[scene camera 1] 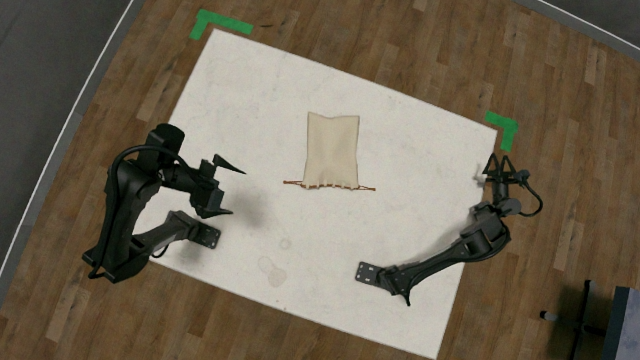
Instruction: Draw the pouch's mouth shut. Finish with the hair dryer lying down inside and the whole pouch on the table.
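The cream cloth pouch (332, 150) lies flat on the white table, its gathered mouth towards the bottom of the picture. A red-brown drawstring runs through the mouth, with a left end (293, 182) and a right end (367, 189) sticking out at the sides. The hair dryer does not show; whether it is inside the pouch cannot be seen. My left gripper (239, 193) is open and empty, above the table to the left of the left string end. My right gripper (499, 156) is open and empty, at the table's right edge, far from the pouch.
The white table top (400, 150) has faint ring stains near its lower middle. Green tape corners (226, 23) (509, 131) mark the wooden floor beyond its upper corners. A dark stand (582, 320) and part of a bluish-grey object (625, 325) are at the lower right.
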